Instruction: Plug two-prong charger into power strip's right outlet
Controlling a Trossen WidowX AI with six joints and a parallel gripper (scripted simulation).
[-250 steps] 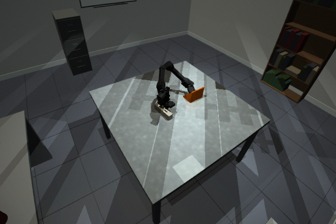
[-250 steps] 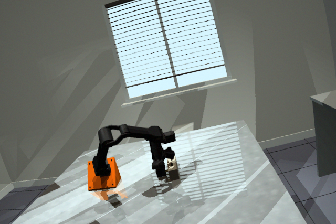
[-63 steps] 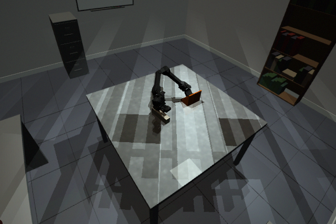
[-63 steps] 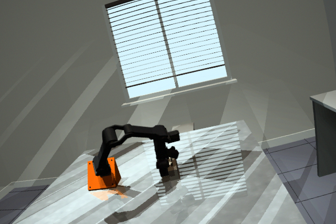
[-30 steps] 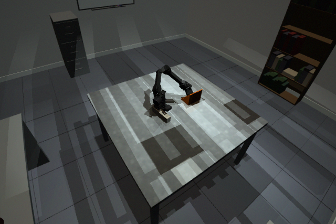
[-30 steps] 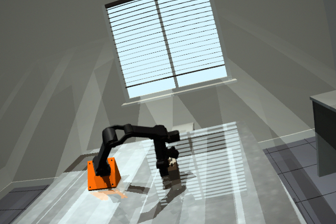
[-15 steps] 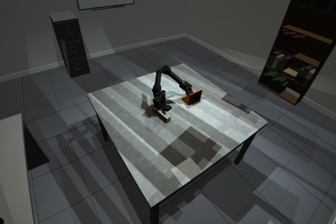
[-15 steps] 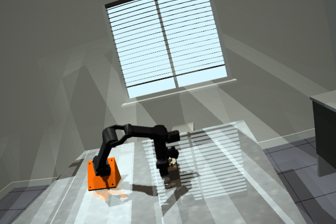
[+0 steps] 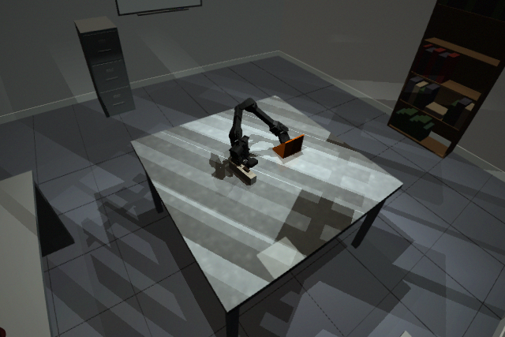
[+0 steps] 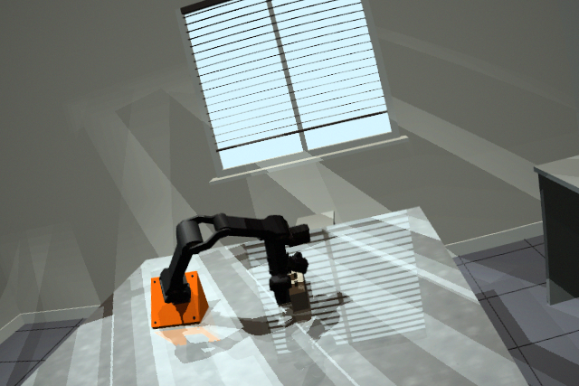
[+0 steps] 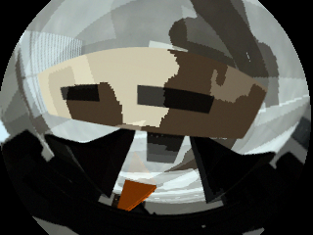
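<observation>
My gripper tip is 20 mm short of the dark two-prong charger and 10 mm below it.
</observation>
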